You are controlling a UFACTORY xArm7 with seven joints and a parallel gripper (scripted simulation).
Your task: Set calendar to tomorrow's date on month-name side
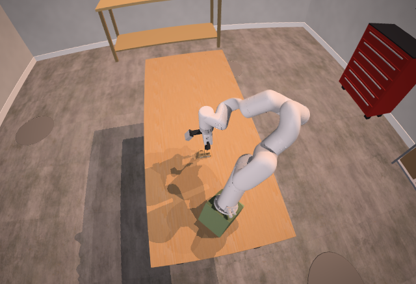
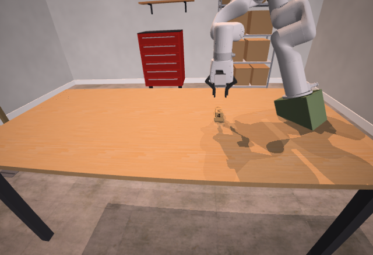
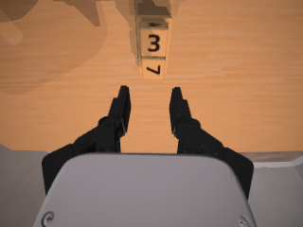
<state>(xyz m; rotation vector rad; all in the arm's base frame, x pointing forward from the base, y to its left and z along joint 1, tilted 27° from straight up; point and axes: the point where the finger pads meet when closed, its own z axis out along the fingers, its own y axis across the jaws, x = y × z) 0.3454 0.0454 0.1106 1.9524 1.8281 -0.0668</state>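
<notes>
Right now my hand is 90 mm above the digit cube, 30 mm to the right of it and 10 mm short of it. Also, from my hand: wooden tray: 110 mm below, 20 mm to the left.
</notes>
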